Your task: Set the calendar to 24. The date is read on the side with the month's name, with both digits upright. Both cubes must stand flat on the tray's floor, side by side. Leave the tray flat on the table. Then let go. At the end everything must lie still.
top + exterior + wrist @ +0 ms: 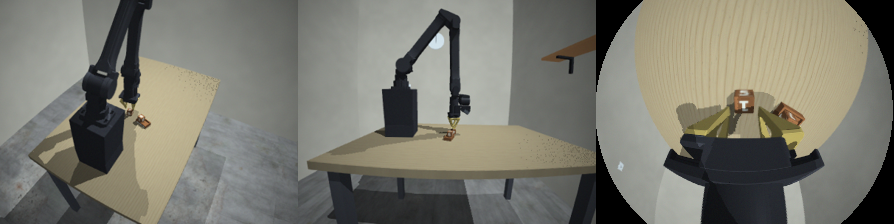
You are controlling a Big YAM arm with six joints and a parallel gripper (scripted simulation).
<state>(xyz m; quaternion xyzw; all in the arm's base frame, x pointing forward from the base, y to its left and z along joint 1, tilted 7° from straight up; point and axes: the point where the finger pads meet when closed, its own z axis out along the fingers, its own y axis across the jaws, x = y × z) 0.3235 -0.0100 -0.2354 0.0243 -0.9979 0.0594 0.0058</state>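
Right now my hand is 3 cm above the brown digit cube. Round my hand: brown tray: 4 cm behind, 10 cm to the right, 4 cm below.
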